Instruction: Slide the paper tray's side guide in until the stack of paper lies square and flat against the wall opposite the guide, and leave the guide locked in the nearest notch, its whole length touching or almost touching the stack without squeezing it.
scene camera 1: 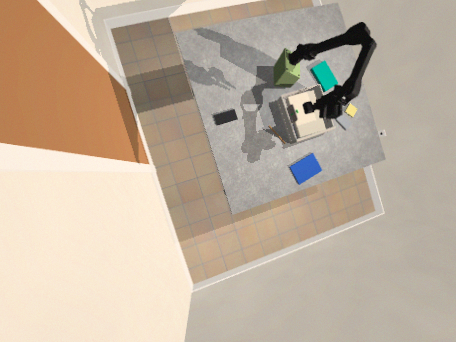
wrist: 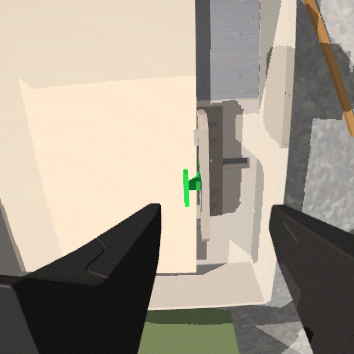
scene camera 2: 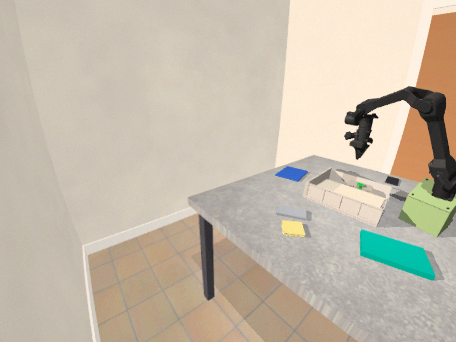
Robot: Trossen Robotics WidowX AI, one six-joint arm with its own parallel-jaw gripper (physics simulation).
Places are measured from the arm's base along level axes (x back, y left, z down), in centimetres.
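Pixels of known places: gripper, fingertip midpoint: (wrist: 215,215) (scene camera 2: 358,158); arm's base, link origin: (scene camera 1: 292,59) (scene camera 2: 443,193).
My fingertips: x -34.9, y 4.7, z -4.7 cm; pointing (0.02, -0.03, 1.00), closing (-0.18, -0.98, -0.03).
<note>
Ahead of a thing's pixels: the offset from my fingertips to its top centre. "spot": to the spot under its first point.
The tray {dx +3.0, dy +7.6, dz +10.2 cm} (scene camera 1: 315,136) (scene camera 2: 345,202) (wrist: 277,200) stands on the table. The cream paper stack {dx +3.8, dy +9.7, dz +15.6 cm} (scene camera 1: 307,122) (scene camera 2: 346,188) (wrist: 110,150) lies flat in it, its near edge straight in the wrist view. The side guide {spot: dx +5.1, dy -1.9, dz +11.8 cm} (wrist: 205,200) stands upright along that edge, nearly parallel, touching or almost touching it. Its green tab {dx +4.4, dy -0.1, dz +11.6 cm} (scene camera 1: 297,111) (scene camera 2: 360,185) (wrist: 186,187) sits on the stack side. Whether the guide is locked in a notch cannot be seen. The stack's contact with the opposite wall is unclear. My gripper (scene camera 2: 358,156) (wrist: 215,215) is open and empty, above the tray and clear of the guide.
The green base block (scene camera 1: 286,70) (scene camera 2: 429,207) is beside the tray. A teal block {dx +32.4, dy +29.1, dz +17.9 cm} (scene camera 1: 324,76) (scene camera 2: 396,253), a blue block {dx -35.4, dy +6.8, dz +18.9 cm} (scene camera 1: 305,168) (scene camera 2: 291,173), a yellow pad {dx +5.8, dy +49.2, dz +18.6 cm} (scene camera 1: 351,110) (scene camera 2: 293,228), a grey block {dx -2.3, dy +41.6, dz +18.8 cm} (scene camera 2: 293,212), a black block {dx +5.3, dy -48.4, dz +18.9 cm} (scene camera 1: 225,117) and an orange stick {dx -9.1, dy -12.7, dz +19.1 cm} (wrist: 330,60) lie around it.
</note>
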